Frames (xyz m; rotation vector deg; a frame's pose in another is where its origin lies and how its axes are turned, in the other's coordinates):
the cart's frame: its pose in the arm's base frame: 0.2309 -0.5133 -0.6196 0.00 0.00 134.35
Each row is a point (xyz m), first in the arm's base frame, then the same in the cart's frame.
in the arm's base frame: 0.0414 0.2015 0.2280
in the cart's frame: 0.6436 -0.3642 0.8476
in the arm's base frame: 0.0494 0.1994 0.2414
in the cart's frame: 0.6365 -0.3684 0.8610
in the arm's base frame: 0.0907 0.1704 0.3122
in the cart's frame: 0.5869 -0.3777 0.9318
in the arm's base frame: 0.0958 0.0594 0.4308
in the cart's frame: 0.5040 -0.3037 1.0504
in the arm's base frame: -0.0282 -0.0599 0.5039
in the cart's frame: 0.5053 -0.1317 1.1235
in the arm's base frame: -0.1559 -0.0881 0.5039
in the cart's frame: 0.5744 -0.0206 1.1235
